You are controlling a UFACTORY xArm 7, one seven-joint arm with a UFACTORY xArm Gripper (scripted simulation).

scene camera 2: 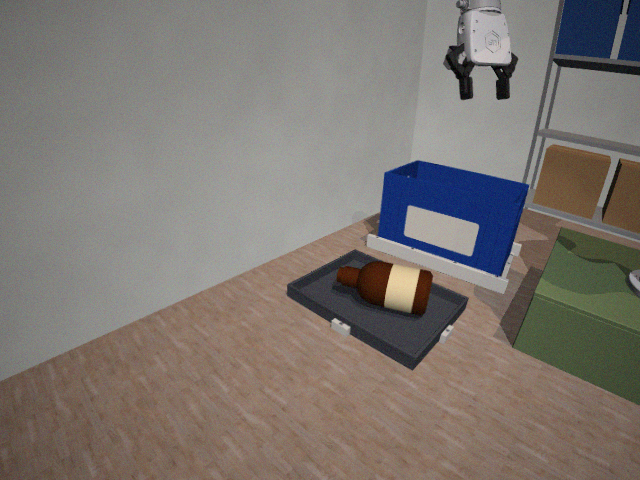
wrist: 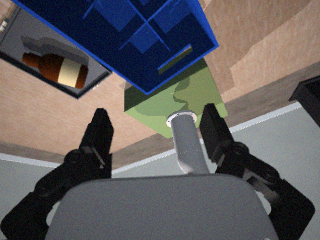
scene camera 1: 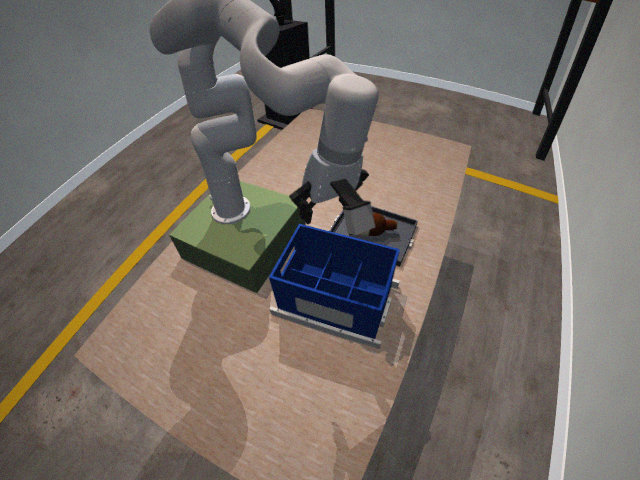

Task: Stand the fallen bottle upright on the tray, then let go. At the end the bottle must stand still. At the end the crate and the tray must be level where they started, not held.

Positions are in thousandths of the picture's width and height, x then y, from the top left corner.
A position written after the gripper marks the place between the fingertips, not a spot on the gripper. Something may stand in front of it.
Note:
In view: the gripper (scene camera 2: 759,207) and a blue crate (scene camera 1: 507,549).
The blue crate is seen too in the wrist view (wrist: 386,181). The gripper shows as well in the wrist view (wrist: 489,490) and in scene camera 1 (scene camera 1: 507,441).

